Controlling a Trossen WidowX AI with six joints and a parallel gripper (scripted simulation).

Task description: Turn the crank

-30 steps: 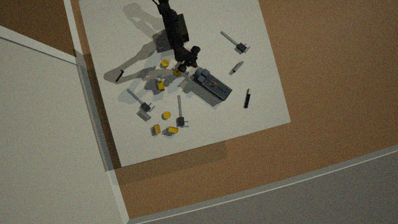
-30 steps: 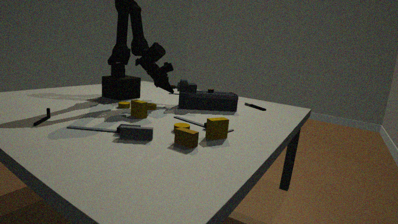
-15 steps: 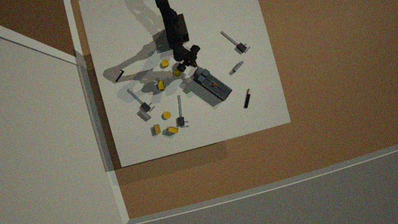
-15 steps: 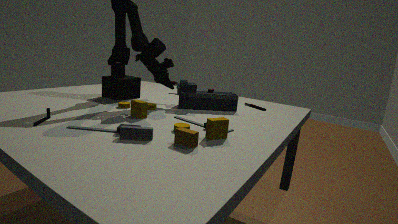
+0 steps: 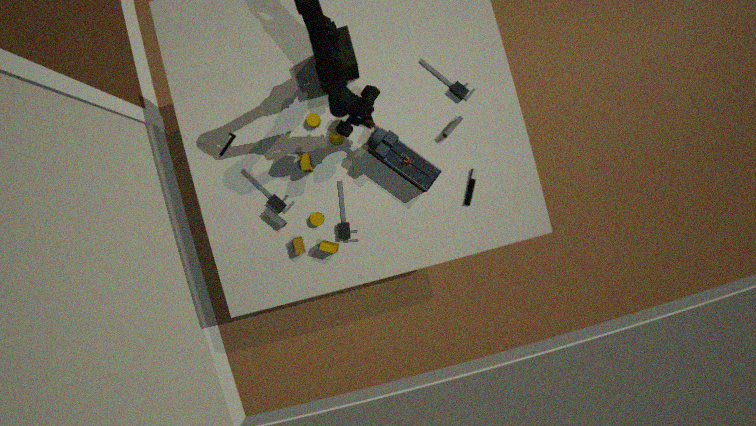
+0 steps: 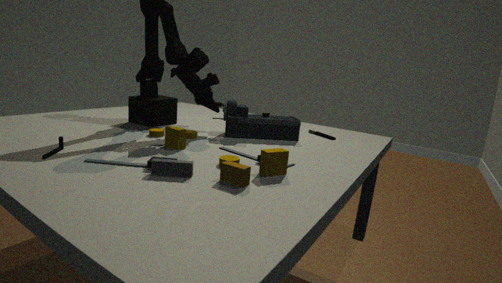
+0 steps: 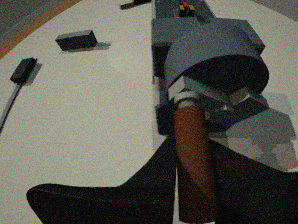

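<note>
My gripper tip is now 3 cm below the brown crank handle, 1 cm to the left of it and 1 cm past it. The rest, counted from my gripper tip: slide (17 cm ahead, 7 cm to the left); then black l-shaped key (51 cm to the right, 20 cm behind, 7 cm below); then black bar (33 cm ahead, 27 cm to the left, 7 cm below).
</note>
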